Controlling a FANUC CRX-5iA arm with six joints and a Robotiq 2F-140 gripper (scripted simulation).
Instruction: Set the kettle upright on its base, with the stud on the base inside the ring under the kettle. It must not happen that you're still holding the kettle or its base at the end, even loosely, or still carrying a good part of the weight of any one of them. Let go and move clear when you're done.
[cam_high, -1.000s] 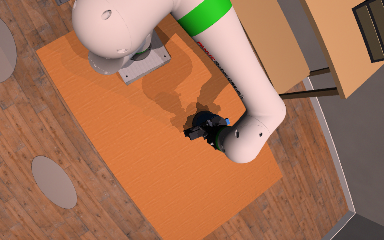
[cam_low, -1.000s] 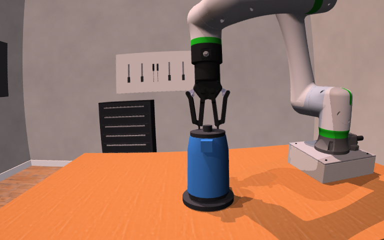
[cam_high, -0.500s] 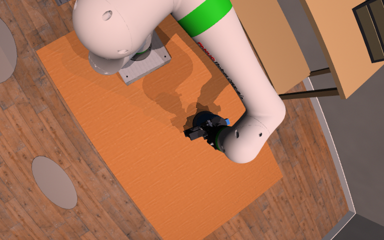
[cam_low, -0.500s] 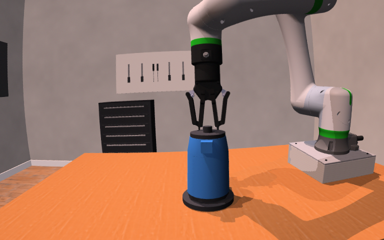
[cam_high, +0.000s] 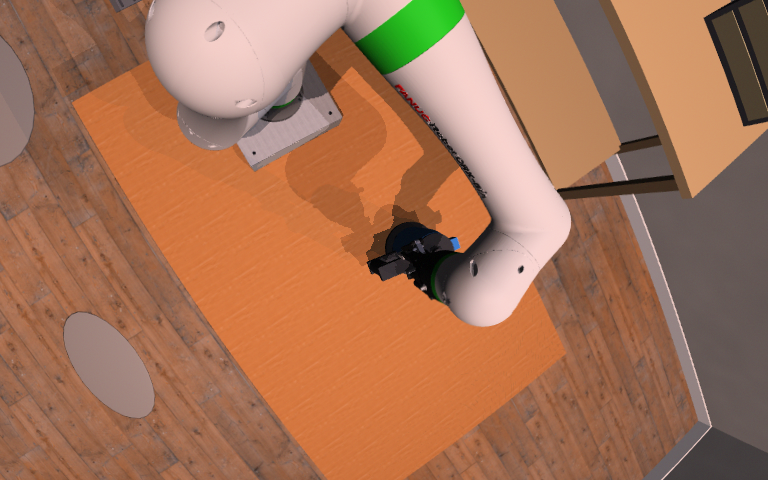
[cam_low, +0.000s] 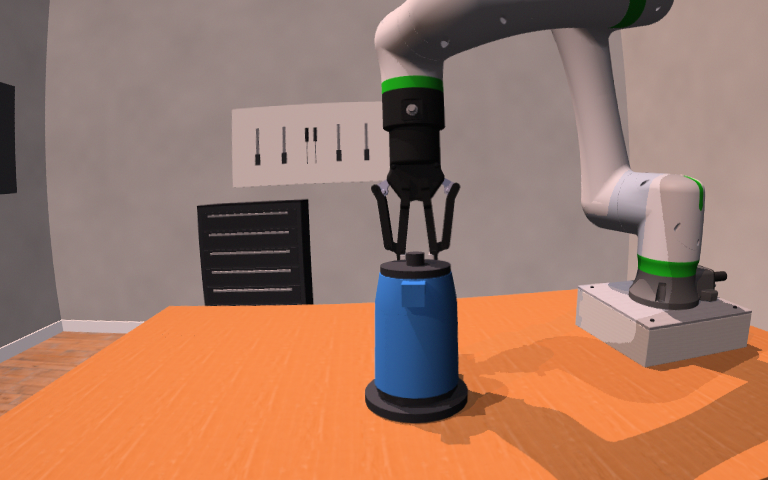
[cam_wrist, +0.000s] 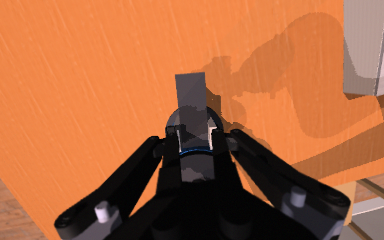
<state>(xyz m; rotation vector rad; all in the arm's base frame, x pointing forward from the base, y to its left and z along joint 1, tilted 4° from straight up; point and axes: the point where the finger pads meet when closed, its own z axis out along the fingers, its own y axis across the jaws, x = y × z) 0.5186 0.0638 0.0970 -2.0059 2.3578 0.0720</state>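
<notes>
My gripper is now 5 cm above the blue kettle, 3 cm to the right of it and 1 cm short of it. Also, from my hand: dark round base (16 cm below, 7 cm to the left, 1 cm ahead).
</notes>
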